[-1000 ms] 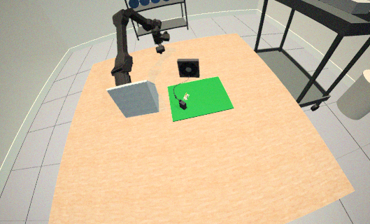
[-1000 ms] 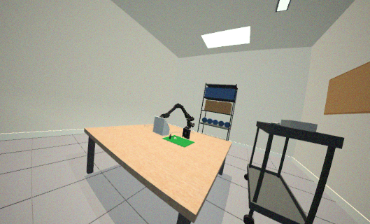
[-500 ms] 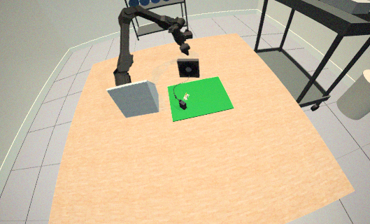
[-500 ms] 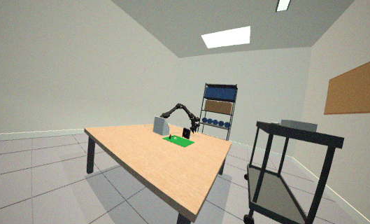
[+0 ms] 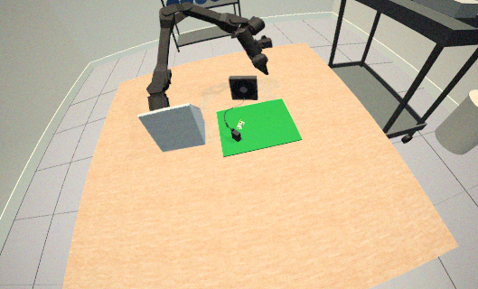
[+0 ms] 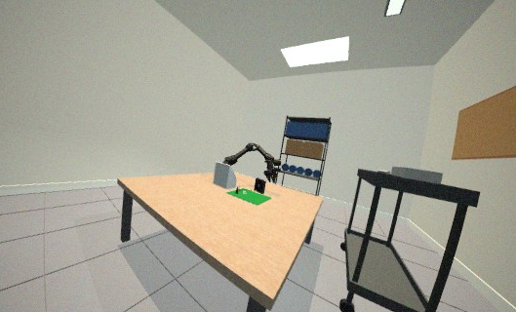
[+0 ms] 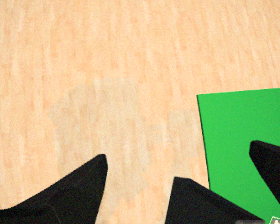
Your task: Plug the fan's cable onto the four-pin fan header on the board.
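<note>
My gripper tip is now 170 mm past the dark fan plug, 260 mm to the left of it and 90 mm above it. Round my gripper tip: green board: 90 mm behind, 200 mm to the right, 130 mm below; then four-pin fan header: 150 mm behind, 200 mm to the right, 110 mm below; then black square fan: 110 mm behind, 40 mm to the right, 50 mm below.
</note>
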